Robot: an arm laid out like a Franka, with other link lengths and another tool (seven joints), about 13 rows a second.
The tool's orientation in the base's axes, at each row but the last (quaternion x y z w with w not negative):
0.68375, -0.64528, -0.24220, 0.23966
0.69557, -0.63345, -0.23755, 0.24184
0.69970, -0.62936, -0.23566, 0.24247
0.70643, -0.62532, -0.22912, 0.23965
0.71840, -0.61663, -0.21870, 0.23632
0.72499, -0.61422, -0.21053, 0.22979
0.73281, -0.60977, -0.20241, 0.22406
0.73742, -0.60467, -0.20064, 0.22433
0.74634, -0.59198, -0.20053, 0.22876
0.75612, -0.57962, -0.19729, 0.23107
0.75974, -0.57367, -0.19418, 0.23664
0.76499, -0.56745, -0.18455, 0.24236
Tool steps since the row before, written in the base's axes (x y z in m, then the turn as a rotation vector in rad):
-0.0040, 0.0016, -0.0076, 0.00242, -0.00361, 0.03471
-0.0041, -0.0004, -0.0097, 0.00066, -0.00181, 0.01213
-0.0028, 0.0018, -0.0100, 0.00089, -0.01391, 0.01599
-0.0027, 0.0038, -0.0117, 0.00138, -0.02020, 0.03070
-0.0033, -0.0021, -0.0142, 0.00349, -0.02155, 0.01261
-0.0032, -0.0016, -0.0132, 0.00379, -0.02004, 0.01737
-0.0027, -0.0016, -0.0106, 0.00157, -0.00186, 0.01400
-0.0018, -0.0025, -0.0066, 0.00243, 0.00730, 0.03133
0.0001, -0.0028, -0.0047, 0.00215, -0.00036, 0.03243
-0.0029, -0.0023, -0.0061, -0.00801, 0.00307, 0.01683
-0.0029, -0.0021, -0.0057, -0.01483, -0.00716, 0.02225
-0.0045, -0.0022, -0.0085, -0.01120, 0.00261, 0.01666
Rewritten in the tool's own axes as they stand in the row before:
-0.0016, -0.0019, 0.0084, 0.00296, 0.02056, -0.02815
0.0003, -0.0030, 0.0101, 0.00157, 0.00737, -0.00970
-0.0018, -0.0044, 0.0094, 0.01353, 0.01074, -0.01231
-0.0038, -0.0056, 0.0106, 0.01948, 0.02021, -0.02376
0.0019, -0.0058, 0.0134, 0.02153, 0.00771, -0.01060
0.0014, -0.0050, 0.0126, 0.01998, 0.01007, -0.01473
0.0014, -0.0037, 0.0103, 0.00178, 0.00708, -0.01219
0.0023, -0.0019, 0.0066, -0.00748, 0.01479, -0.02768
0.0029, -0.0023, 0.0041, -0.00010, 0.01714, -0.02762
0.0017, -0.0007, 0.0069, -0.00549, 0.01534, -0.00956
0.0014, -0.0006, 0.0066, 0.00242, 0.02617, -0.00870
0.0009, -0.0009, 0.0098, -0.00585, 0.01777, -0.00775

